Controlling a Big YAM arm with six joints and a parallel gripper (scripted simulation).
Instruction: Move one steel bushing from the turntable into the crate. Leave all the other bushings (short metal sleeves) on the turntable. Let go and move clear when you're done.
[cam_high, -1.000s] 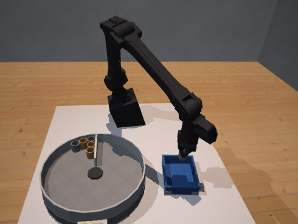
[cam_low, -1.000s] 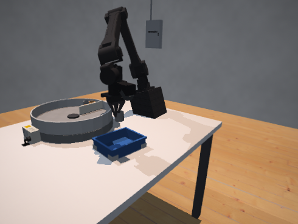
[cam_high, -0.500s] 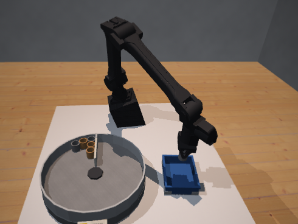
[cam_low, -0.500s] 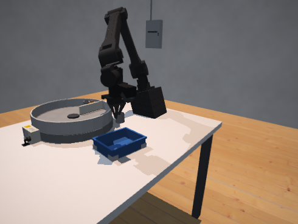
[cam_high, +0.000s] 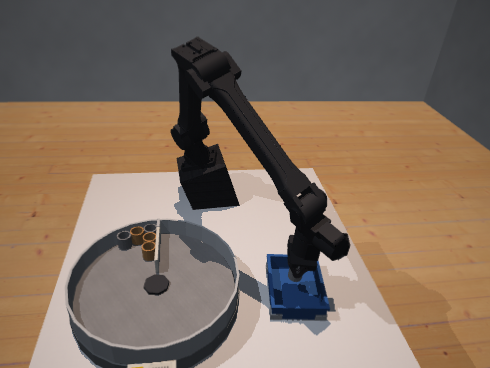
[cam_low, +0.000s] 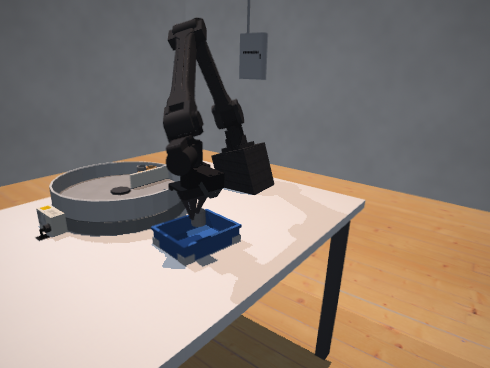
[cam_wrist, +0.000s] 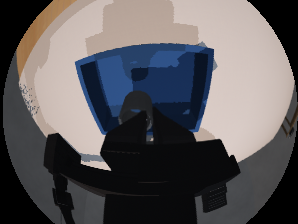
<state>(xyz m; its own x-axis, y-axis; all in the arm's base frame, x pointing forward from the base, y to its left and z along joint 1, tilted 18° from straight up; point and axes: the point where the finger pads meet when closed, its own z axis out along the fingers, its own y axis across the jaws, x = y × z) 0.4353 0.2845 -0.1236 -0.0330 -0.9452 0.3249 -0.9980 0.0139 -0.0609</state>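
My gripper is now 6 cm above the blue crate and 1 cm past it. The rest, counted from my hand: grey round turntable (36 cm to the right, 4 cm ahead, 3 cm below).
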